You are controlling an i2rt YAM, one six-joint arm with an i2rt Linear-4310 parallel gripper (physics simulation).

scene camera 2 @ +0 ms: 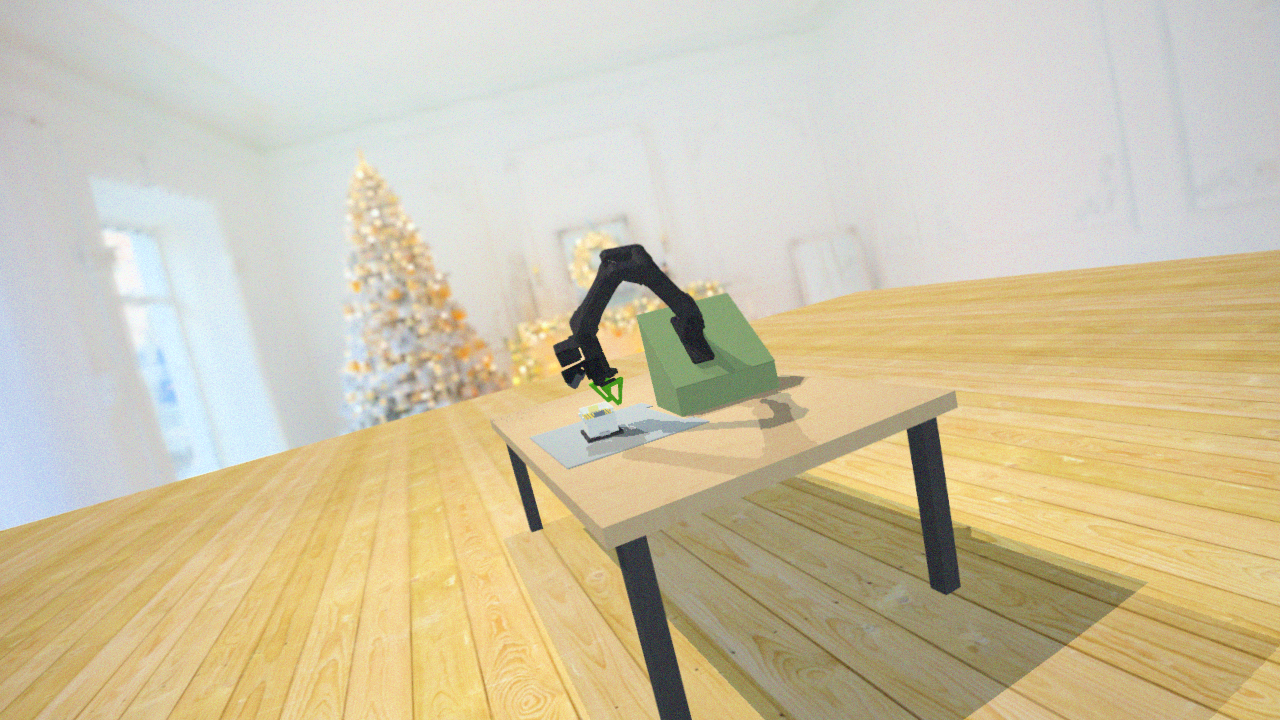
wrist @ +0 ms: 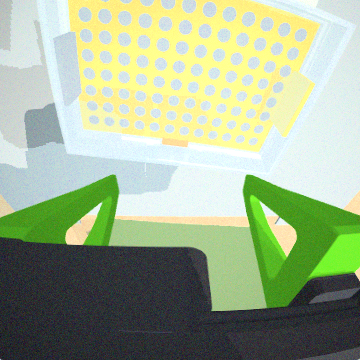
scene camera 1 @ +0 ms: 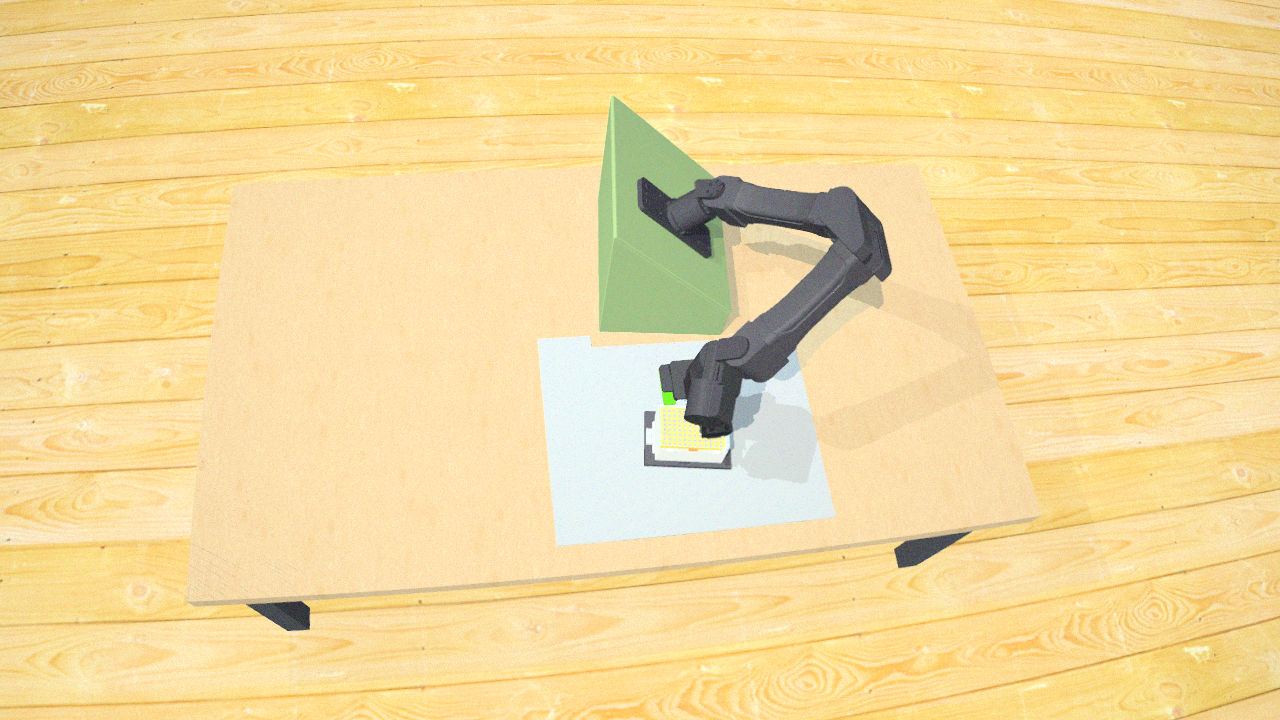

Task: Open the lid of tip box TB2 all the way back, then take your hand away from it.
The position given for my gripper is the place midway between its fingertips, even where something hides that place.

My gripper [scene camera 1: 689, 393] is open and touches a lid [scene camera 1: 675, 432].
The lid shows as well in the wrist view [wrist: 223, 92]. My gripper also shows in scene camera 2 [scene camera 2: 614, 403] and in the wrist view [wrist: 180, 182].
